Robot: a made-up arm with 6 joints.
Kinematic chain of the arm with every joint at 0, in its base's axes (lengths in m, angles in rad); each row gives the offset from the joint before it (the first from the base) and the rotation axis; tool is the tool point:
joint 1: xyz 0 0 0.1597 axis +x
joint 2: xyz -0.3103 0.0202 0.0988 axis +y
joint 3: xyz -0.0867 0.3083 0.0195 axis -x
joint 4: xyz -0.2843 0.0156 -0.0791 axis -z
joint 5: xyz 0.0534 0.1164 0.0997 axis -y
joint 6: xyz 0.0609 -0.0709 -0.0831 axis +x
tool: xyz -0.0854 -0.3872 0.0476
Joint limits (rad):
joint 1: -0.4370..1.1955
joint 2: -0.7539..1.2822
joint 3: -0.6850..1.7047
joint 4: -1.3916..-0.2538
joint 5: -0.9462..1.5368
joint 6: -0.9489..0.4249
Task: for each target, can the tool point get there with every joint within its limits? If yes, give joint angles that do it. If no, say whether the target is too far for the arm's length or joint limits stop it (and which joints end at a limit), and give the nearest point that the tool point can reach.
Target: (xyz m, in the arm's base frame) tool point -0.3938 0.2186 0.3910
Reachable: yes | joints 0.2796 -0.3525 0.0871 -1.2602 0.1146 -0.2153
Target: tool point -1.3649 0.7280 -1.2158
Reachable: no: too far | nearest point -0.7674 0.4283 -0.1726 | short by 1.239 m
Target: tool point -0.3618 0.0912 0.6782
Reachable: yes | joints 0.1627 0.7270 0.2189 -0.3569 0.2207 -0.6671
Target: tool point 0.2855 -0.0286 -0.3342
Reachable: no: joint limits stop it (at a limit: joint 1, joint 2, joint 3, joint 4, joint 6) | nearest point -0.2442 0.1079 -0.1429 | short by 0.579 m
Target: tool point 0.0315 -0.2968 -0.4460
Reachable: no: joint limits stop it (at a limit: joint 1, joint 2, joint 4, joint 6) | nearest point -0.3255 0.0369 -0.2209 | short by 0.538 m
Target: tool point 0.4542 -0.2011 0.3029
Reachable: no: joint limits stop it (at a limit: joint 1, joint 2, joint 3, joint 4, joint 6) | nearest point -0.0625 -0.2268 0.4725 | short by 0.544 m
